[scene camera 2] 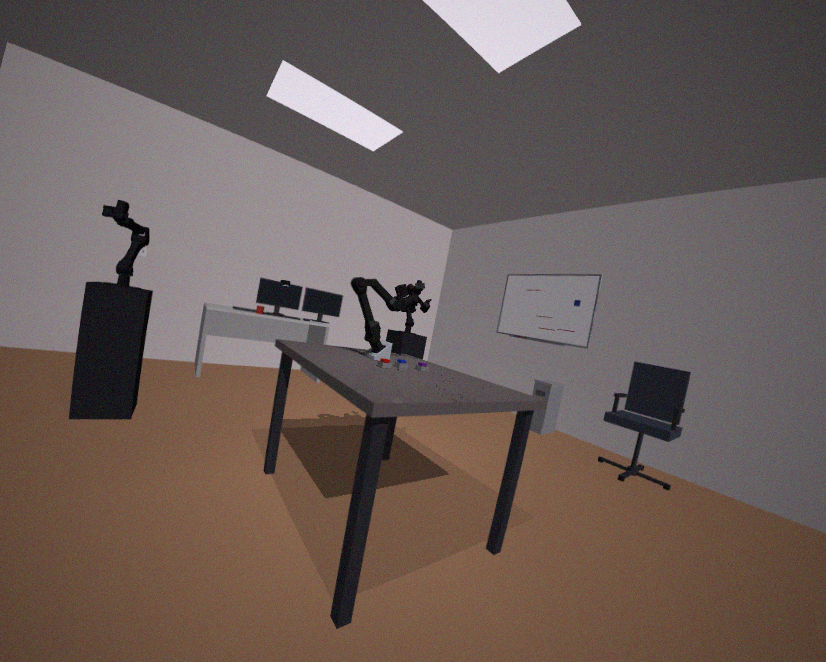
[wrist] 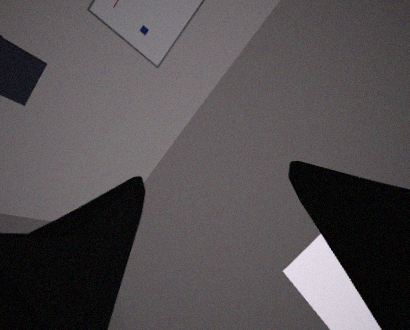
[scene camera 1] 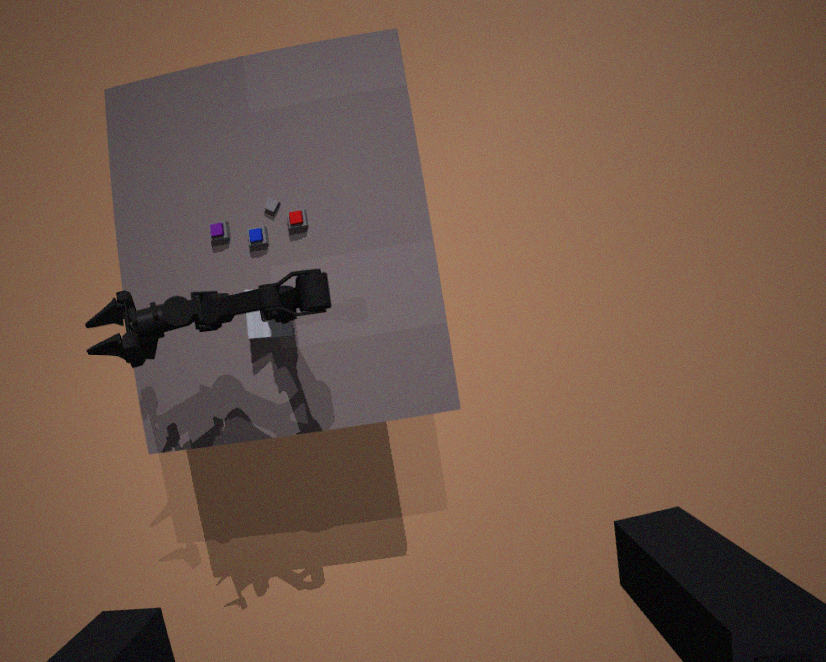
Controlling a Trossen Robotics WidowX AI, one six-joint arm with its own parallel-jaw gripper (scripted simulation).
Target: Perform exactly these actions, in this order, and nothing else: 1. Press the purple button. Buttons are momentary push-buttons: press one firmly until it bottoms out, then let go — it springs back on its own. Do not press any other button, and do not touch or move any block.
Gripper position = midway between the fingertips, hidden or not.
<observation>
My gripper [scene camera 1: 86, 338] is open, with nothing in its grasp.
My gripper also shows in the wrist view [wrist: 216, 176].
</observation>
